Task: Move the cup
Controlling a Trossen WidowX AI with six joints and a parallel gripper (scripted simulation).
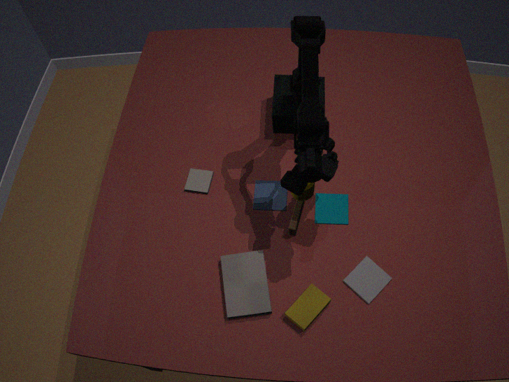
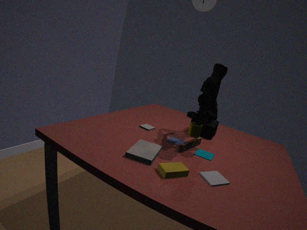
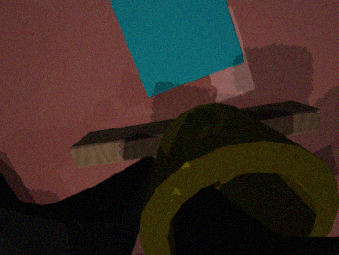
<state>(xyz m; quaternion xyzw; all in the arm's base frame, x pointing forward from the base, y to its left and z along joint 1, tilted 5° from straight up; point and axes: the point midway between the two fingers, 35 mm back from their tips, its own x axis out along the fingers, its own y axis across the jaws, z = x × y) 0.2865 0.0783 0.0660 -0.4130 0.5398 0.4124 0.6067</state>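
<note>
Now: the teal pad 20 mm ahead of my gripper tip, 80 mm to the left of it and 110 mm below it. Also, from my gripper tip: yellow cup 20 mm ahead, 10 mm to the right; wooden bar 20 mm ahead, 10 mm to the right, 90 mm below; blue pad 20 mm ahead, 110 mm to the right, 110 mm below.
</note>
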